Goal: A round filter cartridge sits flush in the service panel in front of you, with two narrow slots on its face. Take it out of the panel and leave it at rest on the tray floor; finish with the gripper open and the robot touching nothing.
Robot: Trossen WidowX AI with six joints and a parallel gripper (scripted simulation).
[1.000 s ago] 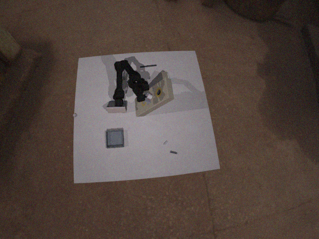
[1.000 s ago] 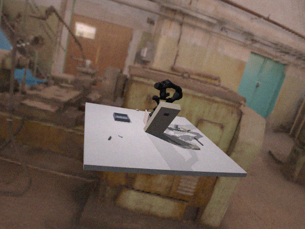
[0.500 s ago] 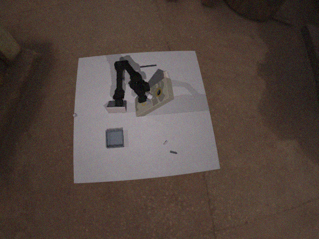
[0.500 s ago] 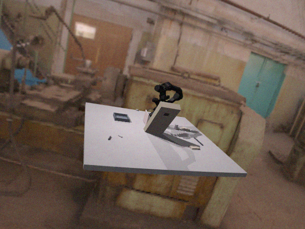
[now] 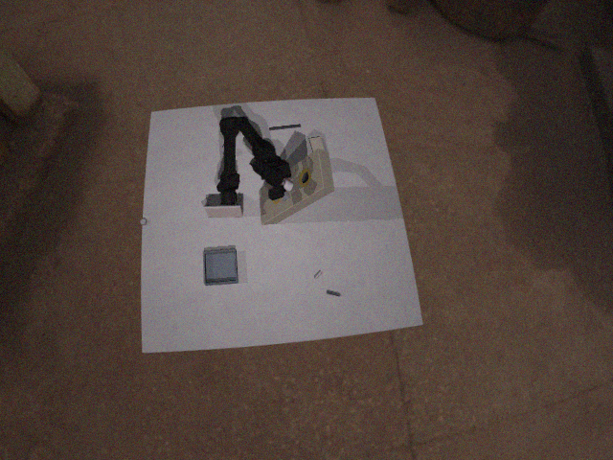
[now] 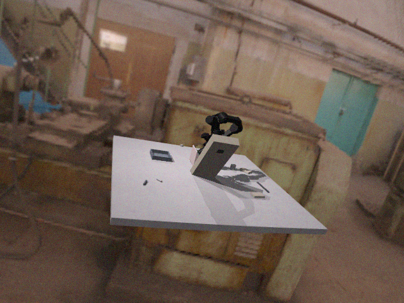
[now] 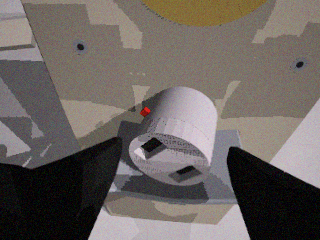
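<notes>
The filter cartridge is right at my gripper tip. The rest, counted from my gripper tip: grey tray 28 cm behind, 33 cm to the right, 22 cm below.
</notes>
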